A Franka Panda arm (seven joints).
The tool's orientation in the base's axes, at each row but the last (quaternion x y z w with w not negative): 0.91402 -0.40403 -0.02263 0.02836; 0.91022 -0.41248 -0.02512 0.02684; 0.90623 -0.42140 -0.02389 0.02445; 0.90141 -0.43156 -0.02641 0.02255; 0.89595 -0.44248 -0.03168 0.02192; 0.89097 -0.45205 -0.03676 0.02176; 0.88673 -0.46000 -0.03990 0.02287; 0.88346 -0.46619 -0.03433 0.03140; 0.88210 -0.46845 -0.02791 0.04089; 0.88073 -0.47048 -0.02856 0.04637; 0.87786 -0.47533 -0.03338 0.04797; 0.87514 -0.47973 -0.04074 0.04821; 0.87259 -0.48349 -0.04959 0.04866
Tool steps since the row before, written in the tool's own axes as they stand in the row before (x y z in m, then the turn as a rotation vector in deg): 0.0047 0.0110 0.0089 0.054 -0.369 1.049; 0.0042 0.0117 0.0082 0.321 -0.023 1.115; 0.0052 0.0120 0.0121 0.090 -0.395 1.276; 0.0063 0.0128 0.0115 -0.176 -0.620 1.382; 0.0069 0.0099 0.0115 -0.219 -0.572 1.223; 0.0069 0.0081 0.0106 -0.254 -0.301 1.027; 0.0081 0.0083 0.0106 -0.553 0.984 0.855; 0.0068 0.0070 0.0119 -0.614 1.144 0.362; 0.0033 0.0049 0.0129 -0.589 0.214 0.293; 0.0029 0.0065 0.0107 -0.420 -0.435 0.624; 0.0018 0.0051 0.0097 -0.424 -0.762 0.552; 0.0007 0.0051 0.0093 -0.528 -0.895 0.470; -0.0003 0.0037 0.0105 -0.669 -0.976 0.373
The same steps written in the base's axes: -0.0055 -0.0112 -0.0082 0.241 0.173 -1.073; -0.0066 -0.0111 -0.0075 0.153 -0.258 -1.121; -0.0066 -0.0120 -0.0114 0.278 0.155 -1.301; -0.0068 -0.0131 -0.0108 0.279 0.501 -1.413; -0.0045 -0.0116 -0.0111 0.227 0.508 -1.250; -0.0034 -0.0104 -0.0103 0.005 0.377 -1.033; -0.0031 -0.0114 -0.0103 -1.197 -0.118 -0.748; -0.0030 -0.0098 -0.0114 -1.318 -0.146 -0.241; -0.0033 -0.0061 -0.0124 -0.532 0.355 -0.264; -0.0048 -0.0066 -0.0100 0.067 0.556 -0.665; -0.0043 -0.0048 -0.0091 0.345 0.740 -0.631; -0.0050 -0.0037 -0.0086 0.410 0.903 -0.564; -0.0047 -0.0021 -0.0099 0.416 1.069 -0.473
